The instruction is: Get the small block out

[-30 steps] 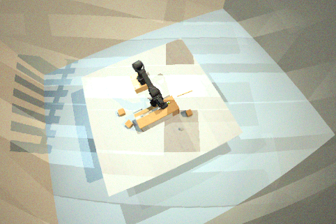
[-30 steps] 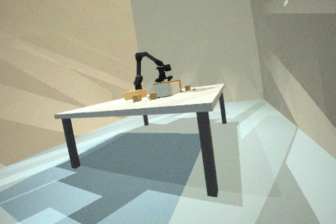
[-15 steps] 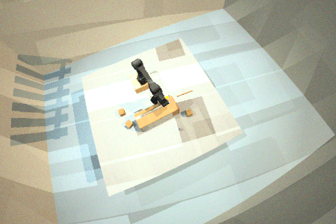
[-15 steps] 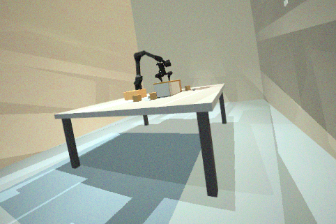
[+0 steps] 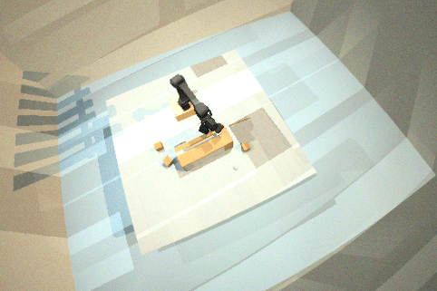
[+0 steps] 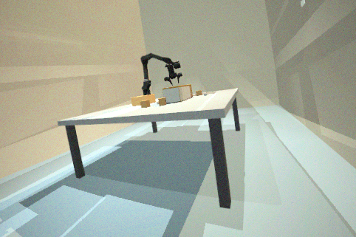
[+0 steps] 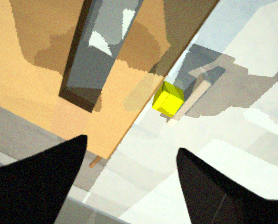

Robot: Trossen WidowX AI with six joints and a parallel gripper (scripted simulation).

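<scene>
The yellow block is 13 cm below my gripper tip, 4 cm behind it and 3 cm to the left of it. From my gripper tip the other things lie so: tan box 13 cm to the right, 9 cm below, 3 cm ahead; then thin orange stick 20 cm to the left, 15 cm below, 1 cm ahead.
</scene>
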